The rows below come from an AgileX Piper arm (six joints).
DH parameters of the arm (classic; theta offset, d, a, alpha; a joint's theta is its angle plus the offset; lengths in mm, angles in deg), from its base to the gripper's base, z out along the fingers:
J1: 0 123 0 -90
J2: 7.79 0 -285.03 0
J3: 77.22 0 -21.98 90
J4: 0 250.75 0 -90
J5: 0 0 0 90
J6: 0 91 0 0
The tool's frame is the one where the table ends.
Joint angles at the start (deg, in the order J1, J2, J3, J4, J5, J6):
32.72 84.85 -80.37 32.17 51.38 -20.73
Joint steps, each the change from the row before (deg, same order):
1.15 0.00 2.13 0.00 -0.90 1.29
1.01 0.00 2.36 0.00 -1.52 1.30
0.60 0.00 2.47 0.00 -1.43 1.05
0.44 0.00 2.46 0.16 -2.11 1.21
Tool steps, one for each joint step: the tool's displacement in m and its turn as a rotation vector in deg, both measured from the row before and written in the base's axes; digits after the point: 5 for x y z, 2 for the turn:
-0.00424 0.00435 -0.01069 -0.37 2.03 -0.18
-0.00345 0.00348 -0.01143 -0.28 1.75 -0.68
-0.00254 0.00132 -0.01211 -0.50 1.70 -0.88
-0.00147 0.00063 -0.01143 -0.07 1.36 -1.54

